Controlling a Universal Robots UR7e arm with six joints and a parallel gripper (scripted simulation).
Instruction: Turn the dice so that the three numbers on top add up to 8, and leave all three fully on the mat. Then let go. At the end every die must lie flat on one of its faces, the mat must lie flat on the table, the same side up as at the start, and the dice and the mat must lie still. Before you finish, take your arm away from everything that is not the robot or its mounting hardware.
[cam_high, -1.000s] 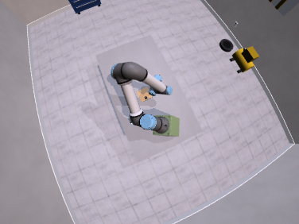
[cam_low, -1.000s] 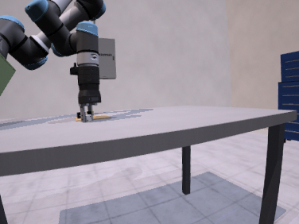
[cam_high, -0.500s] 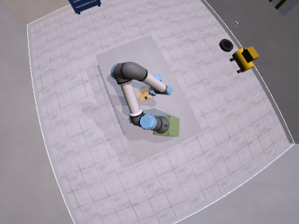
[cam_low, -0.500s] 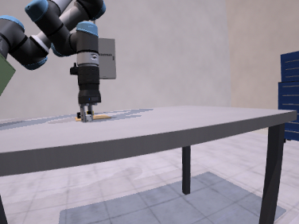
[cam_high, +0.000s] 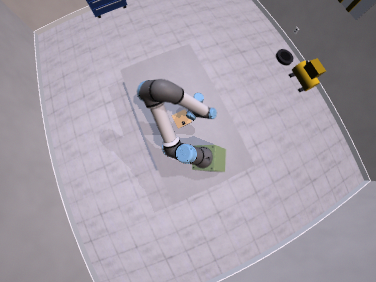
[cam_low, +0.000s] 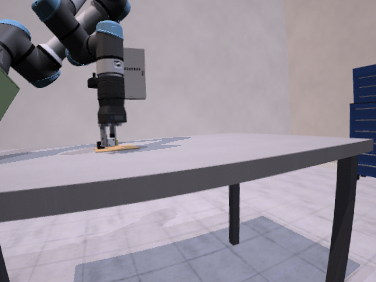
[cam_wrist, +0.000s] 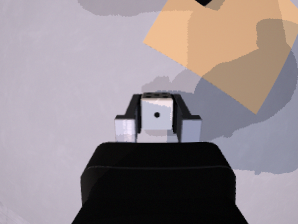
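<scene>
Right now my hand is 11 cm to the right of the mat, 4 cm above it and 2 cm short of it. Round my hand: white die (1 cm below); yellow die (23 cm to the left, 3 cm below, 2 cm ahead).
</scene>
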